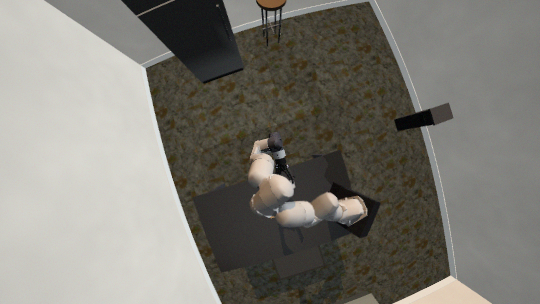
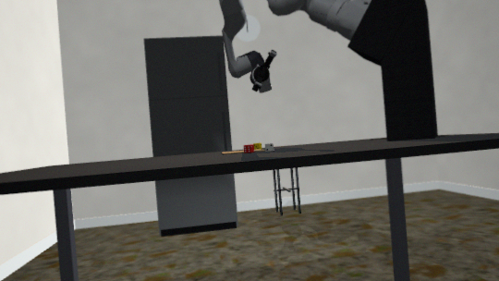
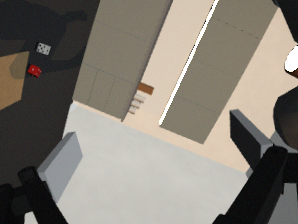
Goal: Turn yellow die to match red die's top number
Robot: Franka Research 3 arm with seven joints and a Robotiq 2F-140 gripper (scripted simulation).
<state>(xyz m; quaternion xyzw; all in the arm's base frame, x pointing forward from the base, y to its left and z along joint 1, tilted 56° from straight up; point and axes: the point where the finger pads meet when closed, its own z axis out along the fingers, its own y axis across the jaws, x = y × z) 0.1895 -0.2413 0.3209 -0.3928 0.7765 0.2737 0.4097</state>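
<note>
Now: hand 330 mm above the yellow die, 140 mm short of it and 100 mm to the right of it. From my hand the other things lie so: white die (340 mm to the left, 330 mm below, 250 mm ahead); red die (330 mm below, 300 mm ahead, 290 mm to the left); tan mat (340 mm below, 270 mm ahead, 200 mm to the left).
</note>
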